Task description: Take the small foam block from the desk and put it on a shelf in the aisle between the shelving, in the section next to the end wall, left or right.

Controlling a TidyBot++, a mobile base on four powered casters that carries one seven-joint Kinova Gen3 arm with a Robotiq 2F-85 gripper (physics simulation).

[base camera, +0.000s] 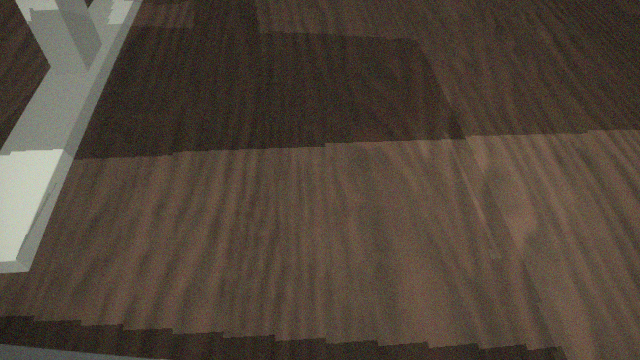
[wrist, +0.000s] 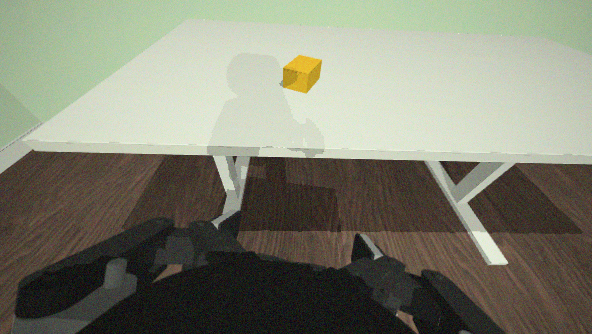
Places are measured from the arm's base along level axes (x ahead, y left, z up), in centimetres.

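Pixels of known places: gripper, between the fingertips: (wrist: 295, 234).
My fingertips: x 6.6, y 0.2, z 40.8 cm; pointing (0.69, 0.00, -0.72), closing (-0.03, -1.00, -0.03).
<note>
Ahead of a thing's pixels: the offset from my fingertips to its top centre. "pt": to the spot under its first point. Level surfaces: height alone.
The small foam block {dx +42.6, dy +4.0, dz -4.0 cm} (wrist: 301, 75) is a yellow-orange block lying on the white desk {dz -8.5 cm} (wrist: 425, 100), a little left of the middle of the part of the top that shows in the wrist view. My gripper (wrist: 295, 234) is open, its two black fingers wide apart at the bottom of the wrist view with nothing between them. It is apart from the block, on the near side of the desk's front edge. A grey shadow of the arm falls on the desk top left of and in front of the block. The shelving does not show in either view.
A white desk foot (base camera: 30, 200) (wrist: 482, 240) lies on the dark wood floor {dz -80.5 cm} (base camera: 310, 225) (wrist: 400, 270), at the left of the base camera view. Another desk leg {pt dx +48.3, dy +34.6, dz -66.5 cm} (wrist: 232, 187) stands left of the middle in the wrist view. A pale green wall (wrist: 350, 15) rises behind the desk.
</note>
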